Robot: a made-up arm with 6 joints. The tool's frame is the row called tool.
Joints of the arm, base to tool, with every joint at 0 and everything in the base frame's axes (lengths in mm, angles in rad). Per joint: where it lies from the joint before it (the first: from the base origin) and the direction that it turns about. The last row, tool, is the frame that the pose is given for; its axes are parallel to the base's.
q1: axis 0 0 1 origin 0 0 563
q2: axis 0 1 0 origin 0 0 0
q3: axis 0 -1 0 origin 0 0 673.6
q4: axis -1 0 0 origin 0 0 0
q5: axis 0 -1 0 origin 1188.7 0 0
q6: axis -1 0 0 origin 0 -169.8 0
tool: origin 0 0 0
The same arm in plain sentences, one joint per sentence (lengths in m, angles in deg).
The arm has six revolute joints in a row. What follows holds with every joint at zero, and every direction is one of the base frame's. Joint 1 lies 0.563 m along +z from the base frame's origin and turns about +z. Joint 2 lies at the same point as joint 1 and turns about +y. Joint 3 lies 0.6736 m along +z from joint 2 and turns about -y. Joint 4 lies at the same point as joint 3 and turns about -x. Joint 5 lies 1.1887 m along +x from joint 4 and turns about -y. Joint 6 lies 0.1698 m along -y from joint 5 and turns about -x. The tool frame, which is the frame that the pose is given for, lies at the same point as joint 6; its axes are parallel to the base frame's.
